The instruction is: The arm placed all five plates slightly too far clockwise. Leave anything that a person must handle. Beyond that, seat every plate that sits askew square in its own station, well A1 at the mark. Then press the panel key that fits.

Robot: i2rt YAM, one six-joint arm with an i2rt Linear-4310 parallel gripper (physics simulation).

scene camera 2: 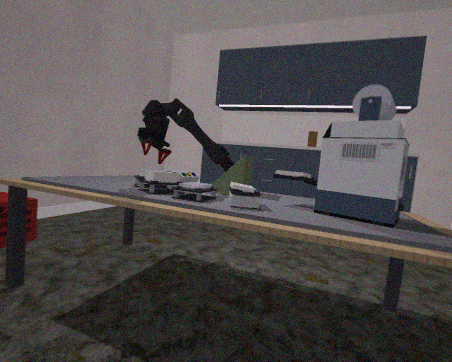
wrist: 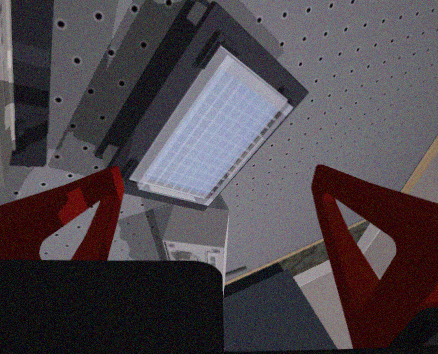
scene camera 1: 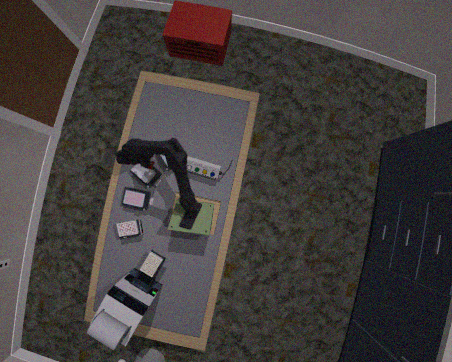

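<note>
My gripper [scene camera 1: 151, 164] [scene camera 2: 153, 158] [wrist: 217, 176] is open and empty, above the stations. In the wrist view a pale blue, clear-topped plate [wrist: 210, 130] lies on a dark station [wrist: 172, 97], its edges roughly along the station's. In the overhead view a white plate [scene camera 1: 144, 173] lies near the gripper, then a pink plate [scene camera 1: 135, 198], a pink-dotted plate [scene camera 1: 128, 228] and a cream plate [scene camera 1: 152, 264] at the instrument. The arm partly hides the area of a fifth plate. The key panel [scene camera 1: 204, 169] shows green, yellow and blue keys. Well marks are too small to read.
A white instrument [scene camera 1: 125, 305] [scene camera 2: 362, 160] stands at one table end. The arm's base is on a green board [scene camera 1: 202, 220]. A cable [scene camera 1: 227, 169] leaves the panel. A red cabinet [scene camera 1: 198, 27] stands beyond the table's other end. The table has a wooden rim [scene camera 1: 232, 200].
</note>
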